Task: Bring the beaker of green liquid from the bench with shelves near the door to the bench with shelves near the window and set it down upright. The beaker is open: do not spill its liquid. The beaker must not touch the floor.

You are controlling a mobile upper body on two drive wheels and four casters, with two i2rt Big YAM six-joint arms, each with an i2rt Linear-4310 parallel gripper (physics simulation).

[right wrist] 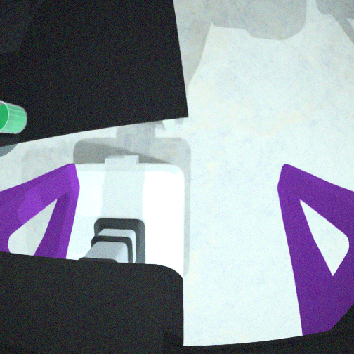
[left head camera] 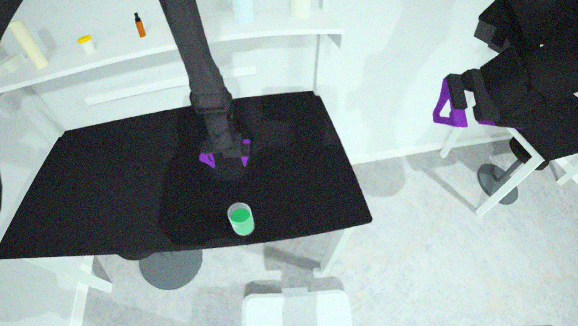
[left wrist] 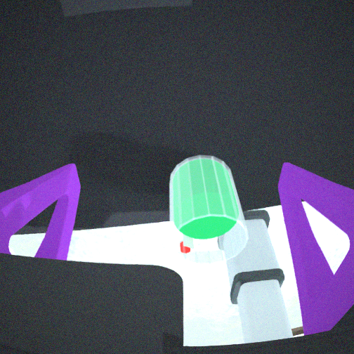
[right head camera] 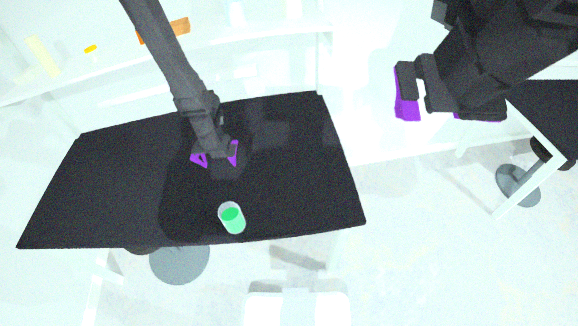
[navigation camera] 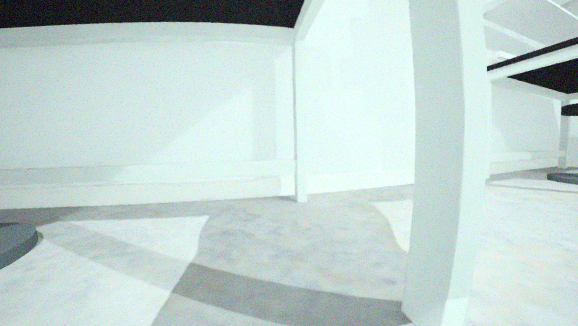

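The clear beaker of green liquid (left head camera: 242, 221) (right head camera: 232, 219) (left wrist: 204, 200) (right wrist: 12, 118) stands upright on the black bench top (left head camera: 115, 190) (right head camera: 120, 195) (right wrist: 110, 60), close to its near edge. My left gripper (left head camera: 228, 161) (right head camera: 216, 161) (left wrist: 178, 174) is open and empty over the bench, farther from the near edge than the beaker and apart from it. In the left wrist view the beaker appears between the fingertips but beyond them. My right gripper (left head camera: 475, 124) (right head camera: 436, 119) (right wrist: 178, 175) is open and empty, off the right side of this bench.
A shelf (left head camera: 280, 34) above the bench holds an orange bottle (left head camera: 140, 27), a yellow-capped jar (left head camera: 87, 45) and other containers. A second black bench (left head camera: 562, 142) (right head camera: 555, 107) is at the right. A stool base (left head camera: 171, 267) stands under the near bench; a white bench leg (navigation camera: 437, 150) shows in the navigation view.
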